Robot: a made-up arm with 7 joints.
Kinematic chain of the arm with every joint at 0, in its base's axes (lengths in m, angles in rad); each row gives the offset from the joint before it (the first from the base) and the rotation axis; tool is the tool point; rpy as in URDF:
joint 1: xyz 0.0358 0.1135 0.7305 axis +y
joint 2: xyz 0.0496 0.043 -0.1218 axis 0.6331 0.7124 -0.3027
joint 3: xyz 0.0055 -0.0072 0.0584 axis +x
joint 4: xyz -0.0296 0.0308 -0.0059 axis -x
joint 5: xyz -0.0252 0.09 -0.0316 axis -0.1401 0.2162 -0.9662
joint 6: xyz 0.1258 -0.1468 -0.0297 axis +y
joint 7: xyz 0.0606 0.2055 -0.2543 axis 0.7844 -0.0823 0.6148
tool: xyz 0.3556 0.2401 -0.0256 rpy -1.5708 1.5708 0
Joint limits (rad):
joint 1: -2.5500..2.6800
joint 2: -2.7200..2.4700
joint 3: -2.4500..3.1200
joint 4: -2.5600..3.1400
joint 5: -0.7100..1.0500
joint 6: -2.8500..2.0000
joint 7: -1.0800..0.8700
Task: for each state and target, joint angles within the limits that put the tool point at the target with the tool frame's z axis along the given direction. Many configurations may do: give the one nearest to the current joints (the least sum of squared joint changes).
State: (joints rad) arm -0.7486 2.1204 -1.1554 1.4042 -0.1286 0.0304 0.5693
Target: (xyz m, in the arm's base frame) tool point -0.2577 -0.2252 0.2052 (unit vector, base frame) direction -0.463 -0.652 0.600
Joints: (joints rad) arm -0.3525 2.1716 -1.7249 2.0686 -0.6887 -0.7898 0.5986
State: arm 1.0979 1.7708 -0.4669 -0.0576 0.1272 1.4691 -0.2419
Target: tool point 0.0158 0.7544 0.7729 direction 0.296 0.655 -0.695
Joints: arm 1.2325 1.7386 -0.4754 -0.0865 0.1997 1.3191 0.2351
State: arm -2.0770 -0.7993 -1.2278 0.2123 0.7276 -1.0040 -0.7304
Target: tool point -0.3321 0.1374 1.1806 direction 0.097 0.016 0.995
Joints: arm -1.5886 -0.5119 -1.0505 0.0401 1.0113 -0.8318 -0.1769
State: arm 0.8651 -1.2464 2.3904 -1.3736 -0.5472 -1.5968 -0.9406
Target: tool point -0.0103 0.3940 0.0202 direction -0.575 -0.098 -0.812
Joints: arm 0.6564 -0.4542 2.7774 -1.7963 -0.7100 -1.4263 -0.4916
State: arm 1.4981 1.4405 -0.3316 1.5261 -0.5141 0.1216 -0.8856
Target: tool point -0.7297 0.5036 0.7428 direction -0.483 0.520 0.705
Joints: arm 1.3986 1.3215 -0.3575 1.3350 -0.7100 -0.3362 -0.6335
